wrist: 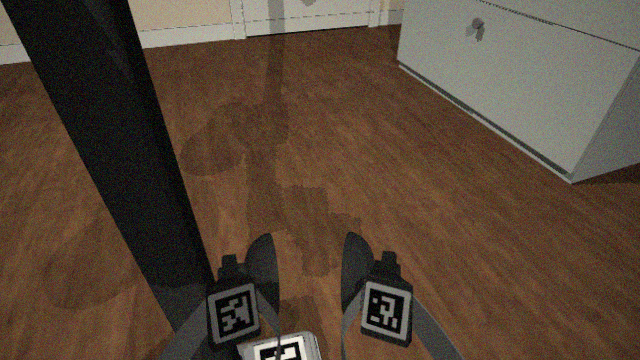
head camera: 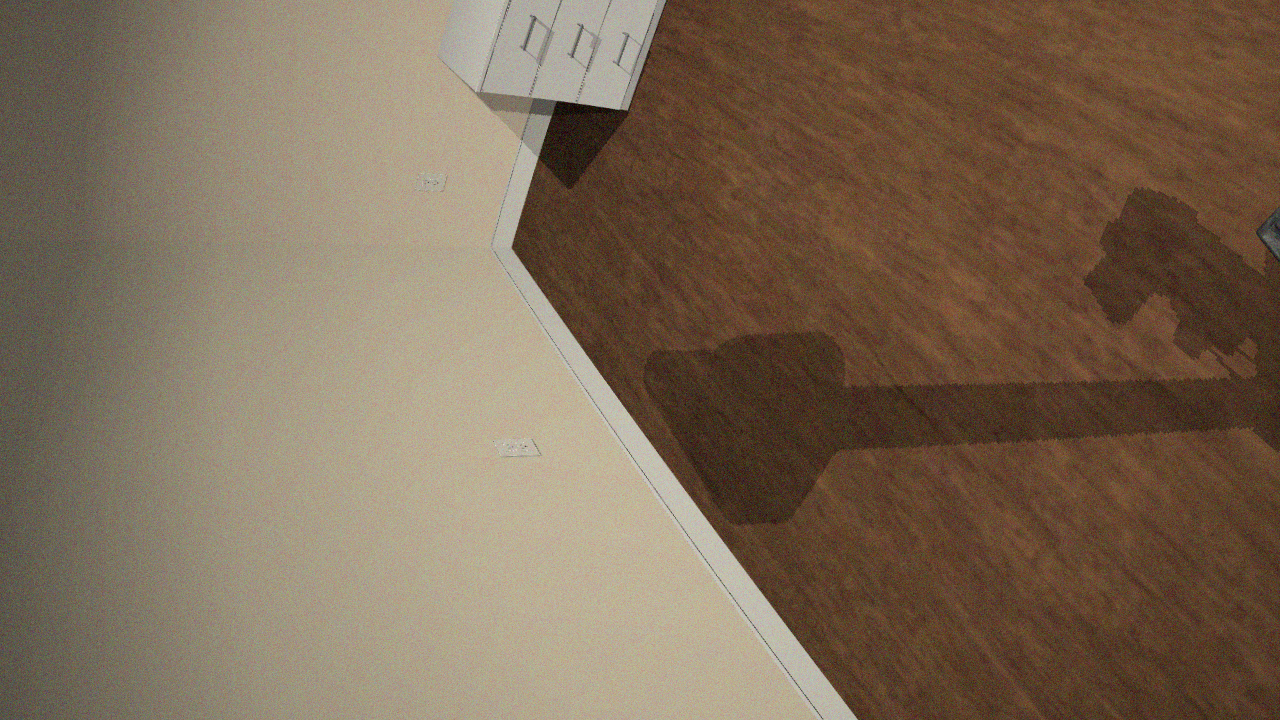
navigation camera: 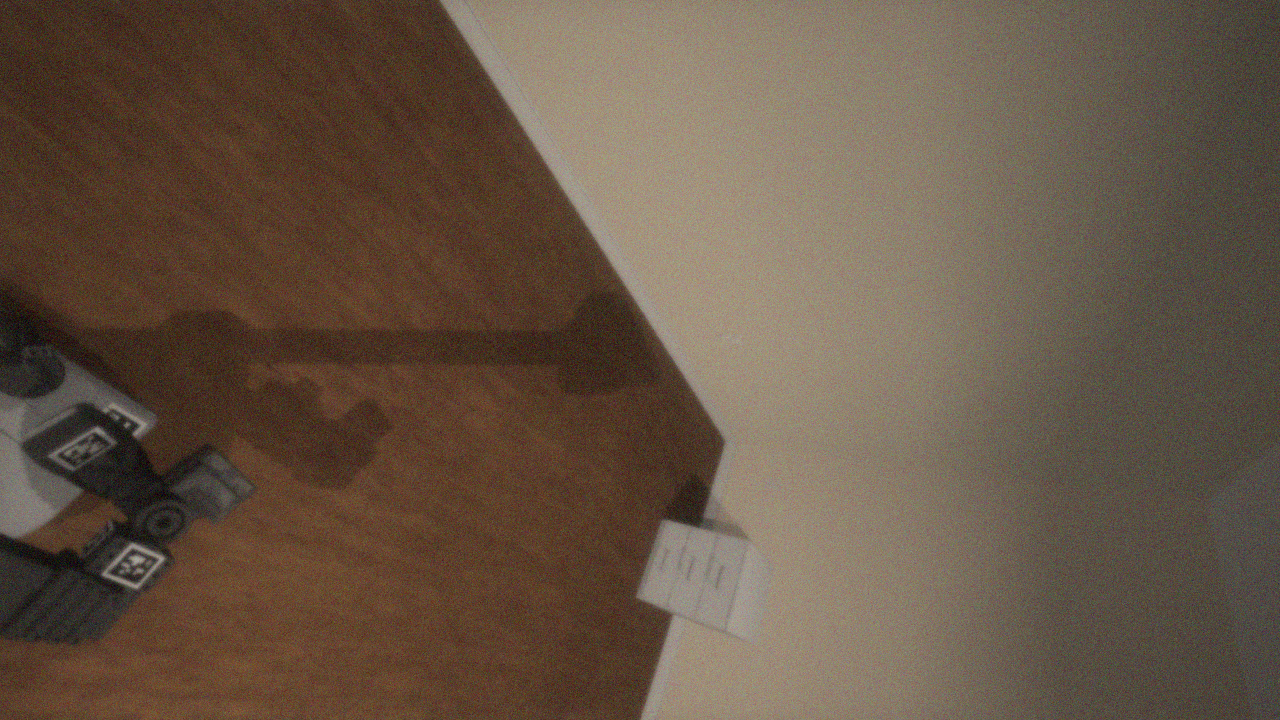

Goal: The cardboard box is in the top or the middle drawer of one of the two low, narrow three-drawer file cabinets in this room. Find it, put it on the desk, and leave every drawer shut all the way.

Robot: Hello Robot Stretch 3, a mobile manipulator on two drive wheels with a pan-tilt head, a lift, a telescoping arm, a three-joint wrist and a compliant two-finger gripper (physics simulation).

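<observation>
A low white three-drawer file cabinet with bar handles stands against the wall, at the top of the head view and lower right of centre in the navigation view. Its three drawer fronts look shut, and their insides are hidden. My gripper is open and empty above the floor in the wrist view, away from any drawer. At the right of the wrist view is part of a pale drawer unit with a round knob; whether it is a file cabinet I cannot tell. The cardboard box and the desk do not show in these views.
A beige wall with a white baseboard bends at a corner beside the cabinet. Two outlets are on it. My dark mast crosses the left of the wrist view. A white door is at the back.
</observation>
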